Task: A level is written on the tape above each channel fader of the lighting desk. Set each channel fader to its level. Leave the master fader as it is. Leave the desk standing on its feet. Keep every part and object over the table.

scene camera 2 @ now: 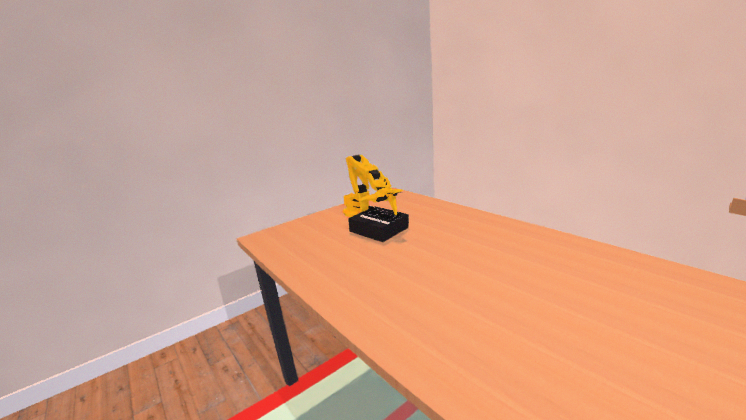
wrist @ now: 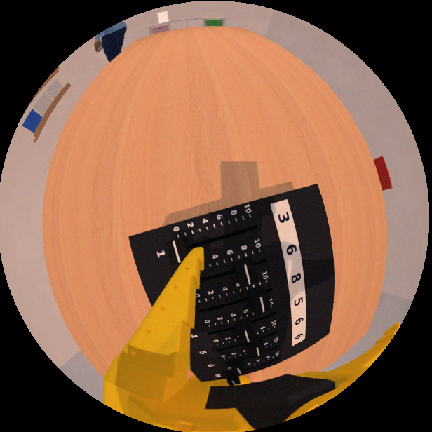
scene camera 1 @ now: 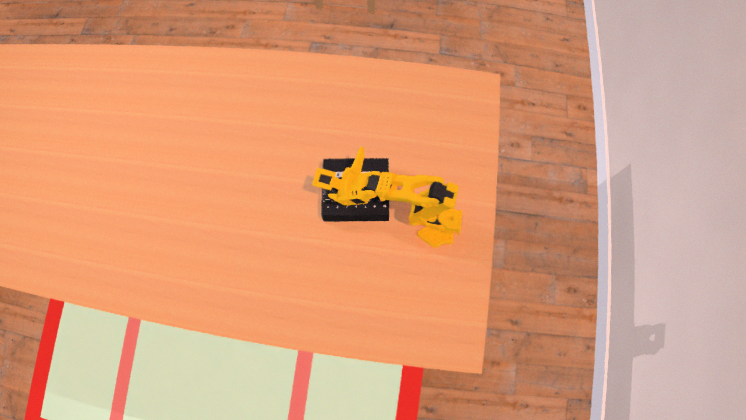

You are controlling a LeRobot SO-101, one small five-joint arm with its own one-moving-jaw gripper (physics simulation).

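Where they show: end effector, tool point: (scene camera 2: 395, 213) (scene camera 1: 330, 194); arm's base, origin of the base link: (scene camera 1: 428, 224).
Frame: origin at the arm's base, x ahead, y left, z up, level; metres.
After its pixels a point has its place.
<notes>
The black lighting desk (scene camera 1: 365, 214) @(x 0.154, y 0.010, z 0.054 m) (scene camera 2: 367, 228) @(x 0.210, y -0.126, z 0.037 m) (wrist: 316, 230) stands flat on the table. Its white tape (wrist: 287, 233) reads 3, 6, 8, 5, 6, 6. In the wrist view, fader 1's cap (wrist: 176, 251) is at about 0. Fader 2's cap (wrist: 246, 274) is around 7, fader 3's cap (wrist: 262, 304) around 8 to 9, and fader 4's cap (wrist: 246, 336) around 5. Fader 5's cap (wrist: 258, 351) and those beyond are too small to read exactly. My gripper (scene camera 1: 344, 173) (scene camera 2: 398, 202) @(x 0.242, y -0.024, z 0.068 m) (wrist: 298, 286) is wide open and empty. Its fixed jaw's tip is beside fader 1's cap, on the higher-number side; contact is unclear.
The wooden table (scene camera 1: 182, 182) @(x 0.656, y -0.030, z 0.000 m) (scene camera 2: 495, 292) @(x 0.693, y -0.114, z 0.000 m) (wrist: 175, 125) extends far beyond the desk. The arm's base (scene camera 1: 437, 229) @(x -0.021, y 0.013, z 0.012 m) (scene camera 2: 356, 204) @(x 0.005, y -0.017, z 0.047 m) stands beside the desk, near the table's end. A red and pale green rug (scene camera 1: 219, 365) lies on the floor.
</notes>
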